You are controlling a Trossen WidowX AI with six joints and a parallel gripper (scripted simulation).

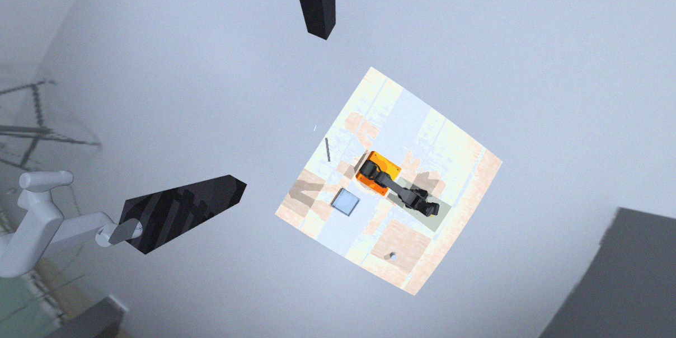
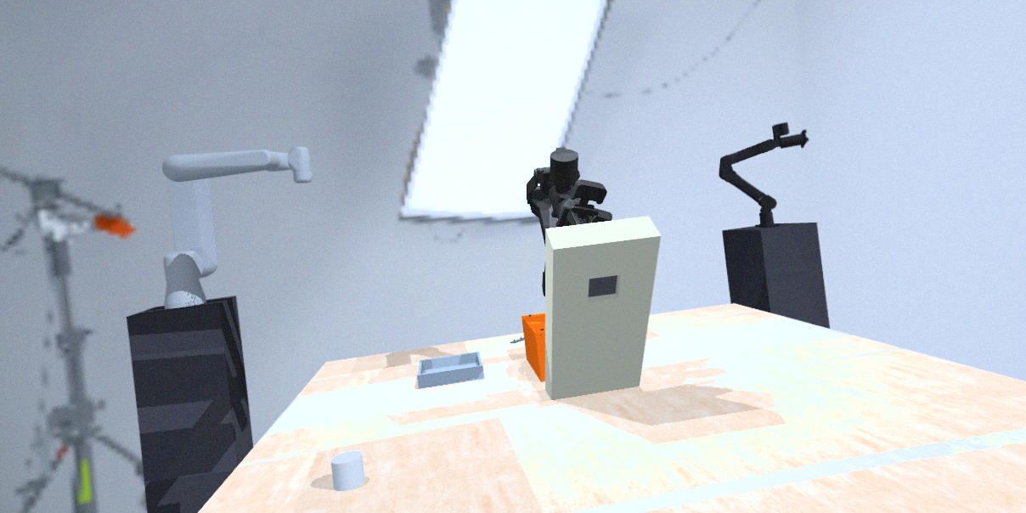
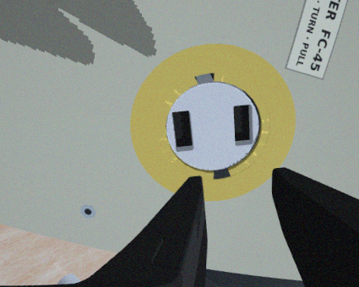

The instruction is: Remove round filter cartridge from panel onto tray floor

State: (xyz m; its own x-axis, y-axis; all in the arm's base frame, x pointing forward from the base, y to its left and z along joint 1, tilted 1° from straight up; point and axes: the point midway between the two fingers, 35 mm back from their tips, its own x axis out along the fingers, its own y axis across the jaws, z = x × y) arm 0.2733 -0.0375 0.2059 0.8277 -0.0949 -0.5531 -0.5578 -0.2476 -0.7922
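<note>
Right now the grey filter cartridge is 5 cm ahead of my gripper tip, 4 cm below it and 1 cm to the right of it. Also, from my gripper tip: pale green service panel: 11 cm below, 1 cm ahead; then blue-grey tray: 41 cm behind, 28 cm below, 23 cm to the right.
</note>
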